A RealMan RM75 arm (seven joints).
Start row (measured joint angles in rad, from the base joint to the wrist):
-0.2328, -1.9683, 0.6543, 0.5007, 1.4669, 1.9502, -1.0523
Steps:
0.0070, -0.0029, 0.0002, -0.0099, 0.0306, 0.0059, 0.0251
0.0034, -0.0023, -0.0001, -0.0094, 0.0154, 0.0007, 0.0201
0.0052, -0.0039, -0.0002, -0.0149, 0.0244, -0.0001, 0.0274
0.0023, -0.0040, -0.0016, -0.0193, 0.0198, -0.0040, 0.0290
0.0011, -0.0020, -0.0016, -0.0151, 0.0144, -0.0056, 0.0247
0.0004, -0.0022, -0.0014, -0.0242, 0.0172, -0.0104, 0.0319
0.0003, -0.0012, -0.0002, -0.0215, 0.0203, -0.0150, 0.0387
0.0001, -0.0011, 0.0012, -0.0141, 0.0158, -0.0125, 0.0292
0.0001, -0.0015, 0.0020, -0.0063, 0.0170, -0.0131, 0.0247
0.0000, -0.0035, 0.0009, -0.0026, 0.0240, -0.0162, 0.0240
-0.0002, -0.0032, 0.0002, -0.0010, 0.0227, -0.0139, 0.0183
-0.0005, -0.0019, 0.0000, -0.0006, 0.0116, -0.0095, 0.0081
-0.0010, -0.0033, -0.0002, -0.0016, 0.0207, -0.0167, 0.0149
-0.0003, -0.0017, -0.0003, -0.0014, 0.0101, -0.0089, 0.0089
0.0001, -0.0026, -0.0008, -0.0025, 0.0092, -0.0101, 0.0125
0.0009, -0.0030, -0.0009, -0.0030, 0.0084, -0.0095, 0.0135
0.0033, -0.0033, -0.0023, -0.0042, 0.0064, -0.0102, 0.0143
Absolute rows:
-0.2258, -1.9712, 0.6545, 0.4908, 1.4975, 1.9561, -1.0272
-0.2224, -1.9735, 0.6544, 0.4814, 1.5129, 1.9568, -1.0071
-0.2172, -1.9774, 0.6542, 0.4665, 1.5373, 1.9567, -0.9797
-0.2149, -1.9814, 0.6526, 0.4472, 1.5571, 1.9527, -0.9507
-0.2138, -1.9834, 0.6510, 0.4321, 1.5715, 1.9471, -0.9260
-0.2134, -1.9856, 0.6496, 0.4079, 1.5887, 1.9367, -0.8941
-0.2131, -1.9868, 0.6494, 0.3864, 1.6090, 1.9217, -0.8554
-0.2130, -1.9879, 0.6506, 0.3723, 1.6248, 1.9092, -0.8262
-0.2129, -1.9894, 0.6526, 0.3660, 1.6418, 1.8961, -0.8015
-0.2129, -1.9929, 0.6535, 0.3634, 1.6658, 1.8799, -0.7775
-0.2131, -1.9961, 0.6537, 0.3624, 1.6885, 1.8660, -0.7592
-0.2136, -1.9980, 0.6537, 0.3618, 1.7001, 1.8565, -0.7511
-0.2146, -2.0013, 0.6535, 0.3602, 1.7208, 1.8398, -0.7362
-0.2149, -2.0030, 0.6532, 0.3588, 1.7309, 1.8309, -0.7273
-0.2148, -2.0056, 0.6524, 0.3563, 1.7401, 1.8208, -0.7148
-0.2139, -2.0086, 0.6515, 0.3533, 1.7485, 1.8113, -0.7013
-0.2106, -2.0119, 0.6492, 0.3491, 1.7549, 1.8011, -0.6870

